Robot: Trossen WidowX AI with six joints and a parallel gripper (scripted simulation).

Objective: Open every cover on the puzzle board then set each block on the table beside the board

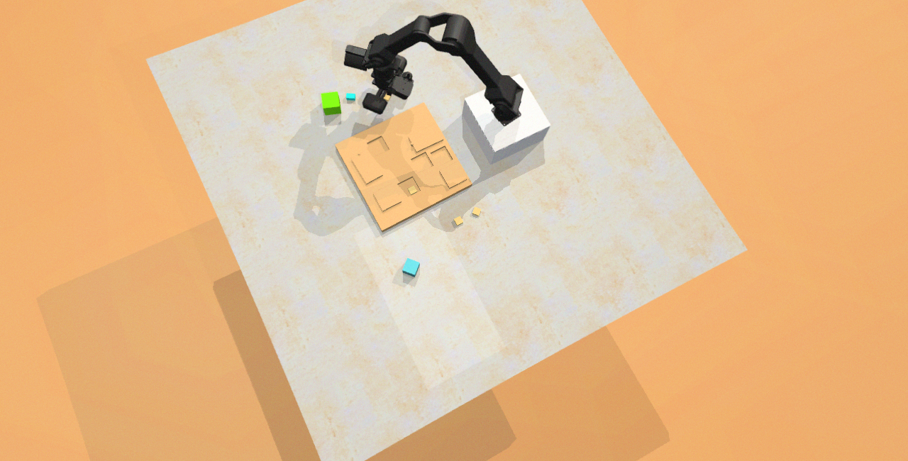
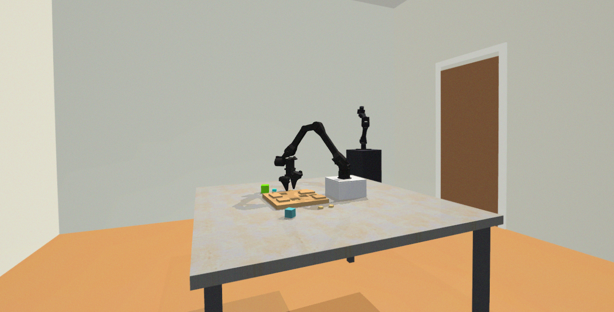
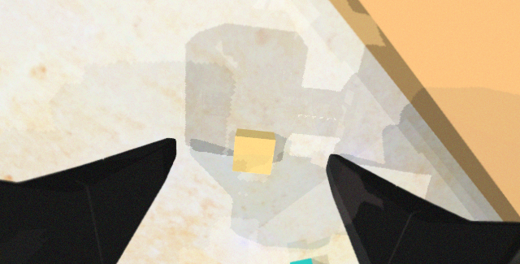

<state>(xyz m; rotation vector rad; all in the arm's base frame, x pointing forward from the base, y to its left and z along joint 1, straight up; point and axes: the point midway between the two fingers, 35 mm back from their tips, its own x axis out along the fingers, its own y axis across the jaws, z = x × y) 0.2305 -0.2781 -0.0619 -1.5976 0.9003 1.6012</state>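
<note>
The tan puzzle board is 230 mm to the left of my gripper tip, 80 mm ahead of it and 10 mm above it. From my gripper tip the other things lie so: small cyan block: 90 mm ahead, 60 mm to the right; green cube: 150 mm ahead, 60 mm to the right, 20 mm above; cyan cube: 480 mm to the left, 240 mm ahead, 10 mm above.
</note>
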